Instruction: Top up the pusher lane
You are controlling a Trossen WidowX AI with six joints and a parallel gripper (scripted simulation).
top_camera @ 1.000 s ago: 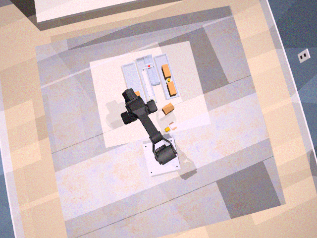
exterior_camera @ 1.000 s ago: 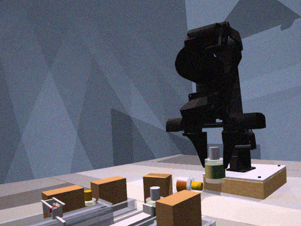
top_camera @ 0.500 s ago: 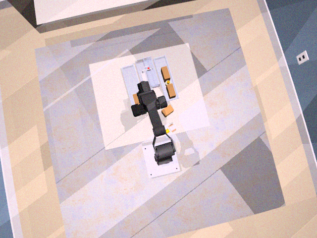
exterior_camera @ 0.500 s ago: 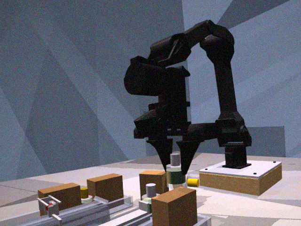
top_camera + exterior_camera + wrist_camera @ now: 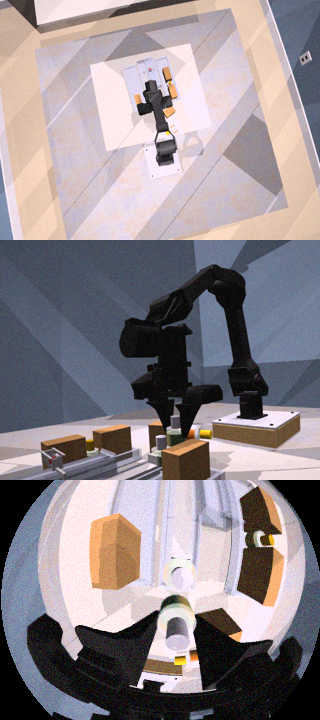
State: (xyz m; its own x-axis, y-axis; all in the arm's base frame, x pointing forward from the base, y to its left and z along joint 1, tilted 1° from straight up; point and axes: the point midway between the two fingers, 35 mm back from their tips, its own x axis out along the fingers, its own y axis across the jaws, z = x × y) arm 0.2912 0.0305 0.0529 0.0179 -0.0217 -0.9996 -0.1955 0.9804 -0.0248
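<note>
My gripper tip is now 19 cm short of the sprung lane, 4 cm above it and 1 cm to the right of it. Round my gripper tip: red mark: 23 cm ahead, 1 cm to the left, 1 cm above.
</note>
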